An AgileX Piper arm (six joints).
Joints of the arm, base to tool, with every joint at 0 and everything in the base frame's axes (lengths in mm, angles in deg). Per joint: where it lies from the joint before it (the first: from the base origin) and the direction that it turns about. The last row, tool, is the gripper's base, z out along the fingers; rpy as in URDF.
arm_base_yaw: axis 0 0 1 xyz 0.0 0.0 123.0
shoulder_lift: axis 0 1 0 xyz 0.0 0.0 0.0
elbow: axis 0 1 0 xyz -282.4 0.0 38.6
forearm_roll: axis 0.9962 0 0.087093 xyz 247.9 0.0 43.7
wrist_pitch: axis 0 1 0 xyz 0.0 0.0 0.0
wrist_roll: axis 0.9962 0 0.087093 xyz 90.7 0.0 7.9
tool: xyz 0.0 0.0 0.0 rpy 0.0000 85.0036 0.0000
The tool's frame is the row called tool.
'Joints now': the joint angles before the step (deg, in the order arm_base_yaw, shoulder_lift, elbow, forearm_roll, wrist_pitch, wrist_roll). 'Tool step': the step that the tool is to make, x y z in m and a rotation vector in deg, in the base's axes. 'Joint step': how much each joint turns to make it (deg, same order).
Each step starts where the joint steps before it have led.
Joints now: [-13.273 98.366 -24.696 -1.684 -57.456 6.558]
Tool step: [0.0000 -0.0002 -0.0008 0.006 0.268 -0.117]
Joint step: [0.001 0.120 -0.006 0.148 0.150 -0.108]
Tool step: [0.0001 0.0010 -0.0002 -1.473 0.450 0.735]
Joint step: [0.103 -0.014 0.015 -0.373 0.137 -1.427]
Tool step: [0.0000 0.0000 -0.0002 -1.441 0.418 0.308]
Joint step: [0.001 0.008 -0.008 0.001 0.122 -1.527]
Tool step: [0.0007 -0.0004 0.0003 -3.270 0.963 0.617]
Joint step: [-0.022 -0.085 -0.237 0.078 0.610 -3.490]
